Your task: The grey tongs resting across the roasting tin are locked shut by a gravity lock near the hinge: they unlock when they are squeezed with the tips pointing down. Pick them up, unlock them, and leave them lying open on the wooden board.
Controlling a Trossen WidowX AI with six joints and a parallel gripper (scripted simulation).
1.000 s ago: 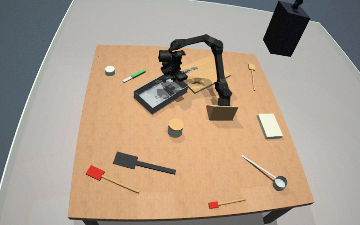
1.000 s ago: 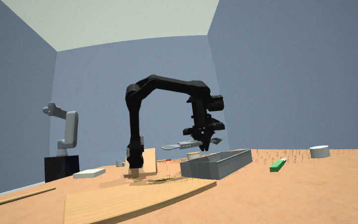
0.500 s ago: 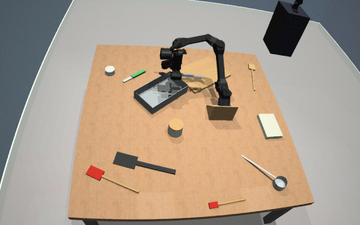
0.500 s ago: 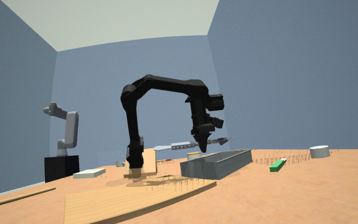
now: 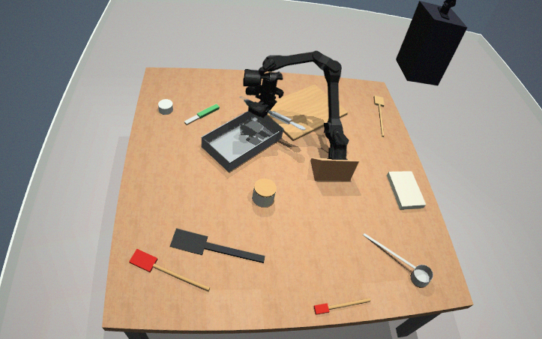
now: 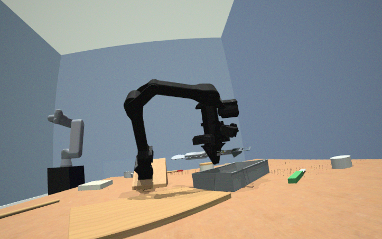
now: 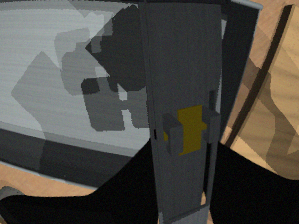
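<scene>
Right now my gripper tip is 40 mm below the yellow lock piece, 20 mm to the left of it and 20 mm short of it. The rest, counted from my gripper tip: wooden board: 210 mm behind, 150 mm to the right, 80 mm below; then grey roasting tin: 80 mm to the left, 80 mm ahead, 50 mm below; then green-handled tool: 270 mm ahead, 80 mm below, 70 mm to the right.
</scene>
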